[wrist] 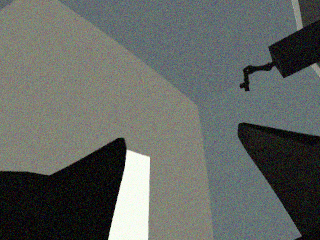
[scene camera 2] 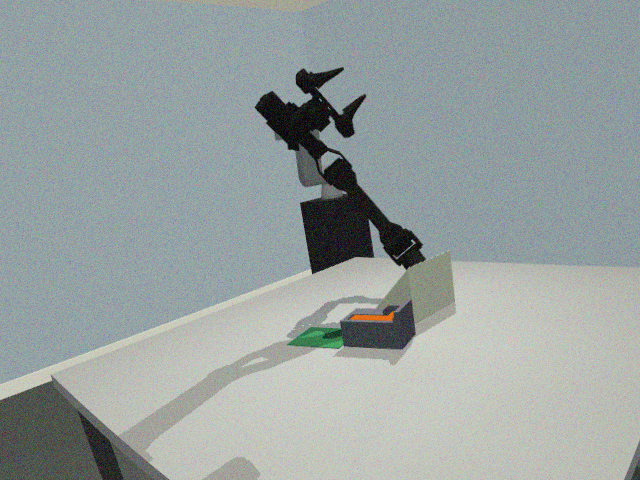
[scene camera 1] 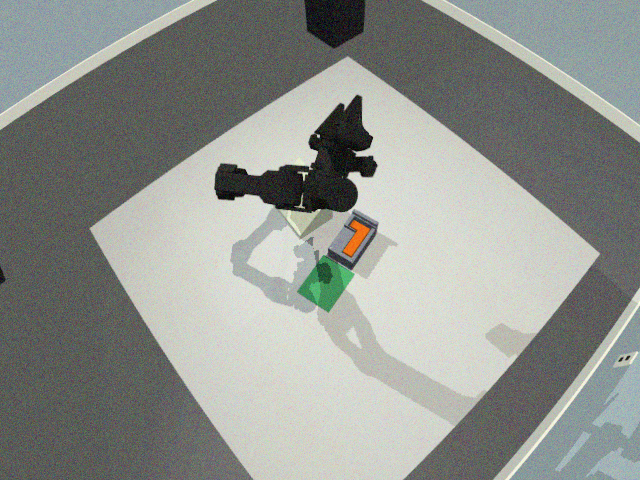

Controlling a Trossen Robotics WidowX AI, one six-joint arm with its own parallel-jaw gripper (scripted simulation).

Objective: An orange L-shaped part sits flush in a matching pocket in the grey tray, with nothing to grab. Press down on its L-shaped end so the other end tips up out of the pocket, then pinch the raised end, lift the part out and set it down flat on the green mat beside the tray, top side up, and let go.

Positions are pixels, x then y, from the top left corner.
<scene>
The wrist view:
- my gripper: 183, 137
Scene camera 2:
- my gripper: 354, 81
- green mat: 314, 336
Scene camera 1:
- my gripper: 350, 99
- green mat: 327, 281
</scene>
